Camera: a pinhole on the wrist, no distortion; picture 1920 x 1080 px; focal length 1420.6 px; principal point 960.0 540.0 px. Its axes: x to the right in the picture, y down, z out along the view. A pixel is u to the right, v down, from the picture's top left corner.
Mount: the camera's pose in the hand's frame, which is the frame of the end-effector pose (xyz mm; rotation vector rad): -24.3 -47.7 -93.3 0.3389 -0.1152 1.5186
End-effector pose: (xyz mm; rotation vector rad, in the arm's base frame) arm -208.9 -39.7 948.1 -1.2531 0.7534 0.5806
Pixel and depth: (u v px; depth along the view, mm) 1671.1 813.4 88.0
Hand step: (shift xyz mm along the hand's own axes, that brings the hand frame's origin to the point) -26.6 -30.6 5.1
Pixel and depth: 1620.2 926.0 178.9
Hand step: -43.4 -18.9 106.9
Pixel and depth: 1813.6 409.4 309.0
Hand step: 56.3 40.5 248.0
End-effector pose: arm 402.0 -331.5 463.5 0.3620 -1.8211 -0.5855
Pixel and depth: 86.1 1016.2 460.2
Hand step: -130.8 -449.0 285.4
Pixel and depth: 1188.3 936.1 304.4
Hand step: -64.3 -87.3 221.5
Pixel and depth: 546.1 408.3 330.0
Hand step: 45.1 -235.4 187.8
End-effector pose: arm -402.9 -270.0 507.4 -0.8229 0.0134 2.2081
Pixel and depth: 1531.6 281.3 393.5
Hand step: 108.9 -10.7 314.0
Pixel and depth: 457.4 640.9 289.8
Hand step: -11.3 -229.1 155.4
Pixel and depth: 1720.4 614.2 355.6
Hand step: 16.4 32.3 300.4
